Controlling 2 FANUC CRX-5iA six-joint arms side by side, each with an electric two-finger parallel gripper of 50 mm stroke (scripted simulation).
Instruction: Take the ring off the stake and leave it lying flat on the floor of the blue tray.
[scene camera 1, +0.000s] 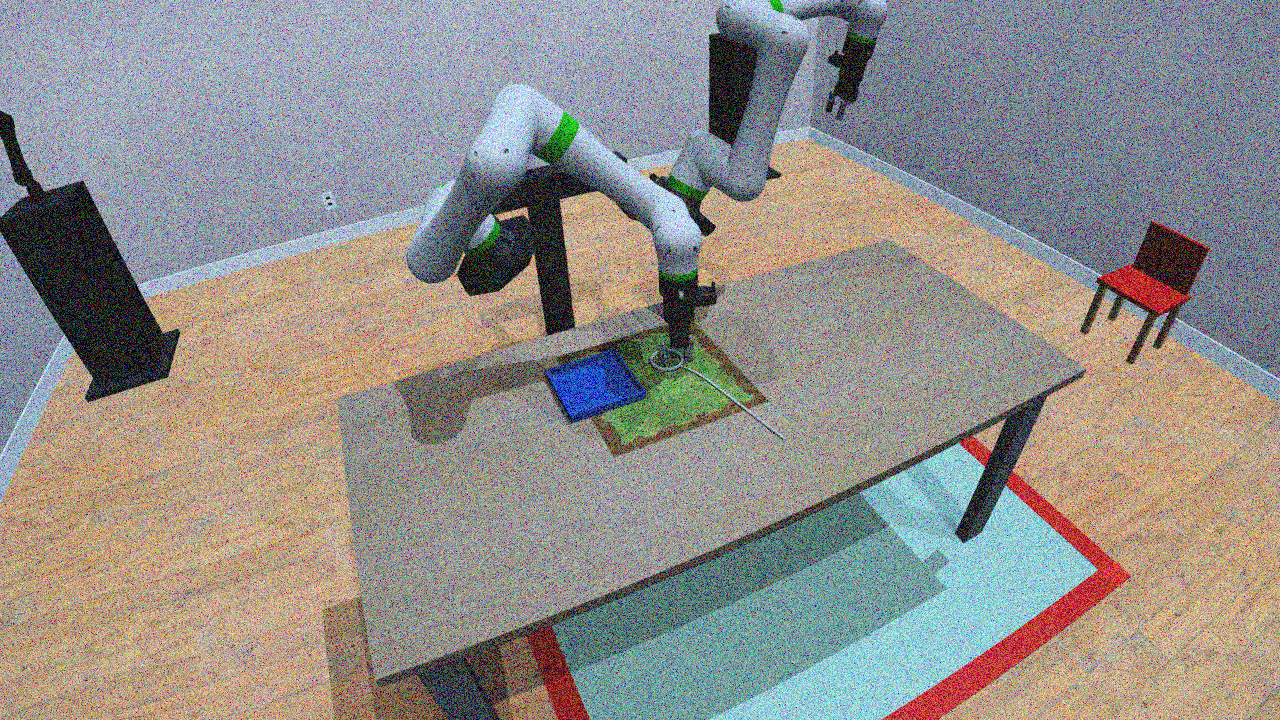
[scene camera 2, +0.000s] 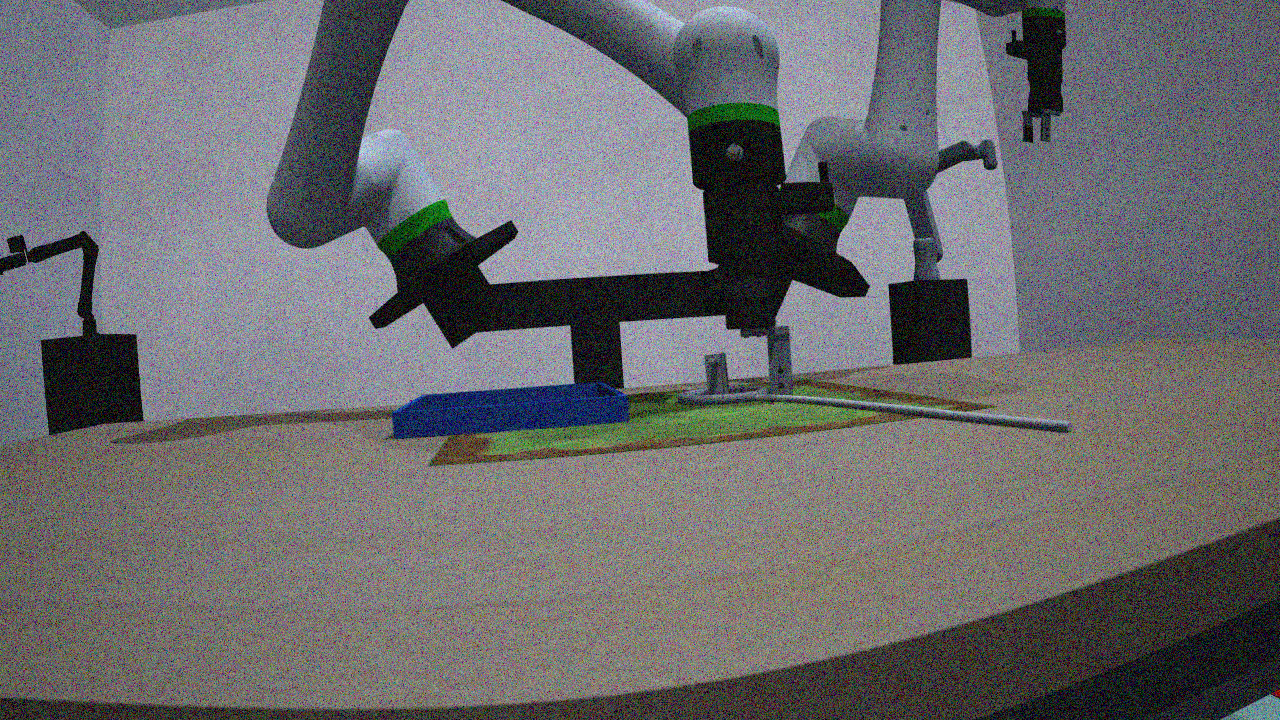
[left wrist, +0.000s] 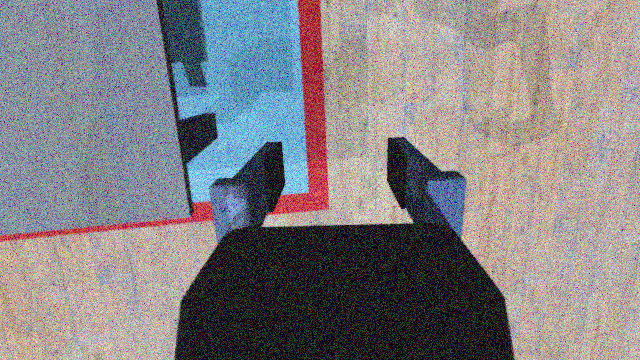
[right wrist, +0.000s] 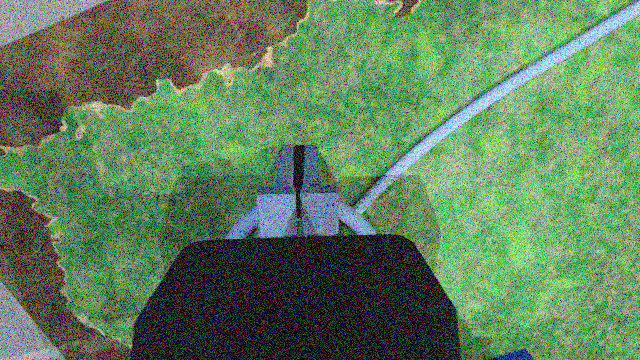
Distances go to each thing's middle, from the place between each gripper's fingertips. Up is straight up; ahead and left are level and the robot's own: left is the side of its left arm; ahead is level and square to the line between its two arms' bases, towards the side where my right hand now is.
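My right hand (scene camera 2: 781, 394) is 10 mm past the blue tray (scene camera 2: 567, 405) and 260 mm to the left of it, and it is 10 mm above it.
Counted from my left hand (scene camera 2: 1036, 141), the blue tray is 104 cm to the right and 44 cm ahead, and it is 42 cm below.
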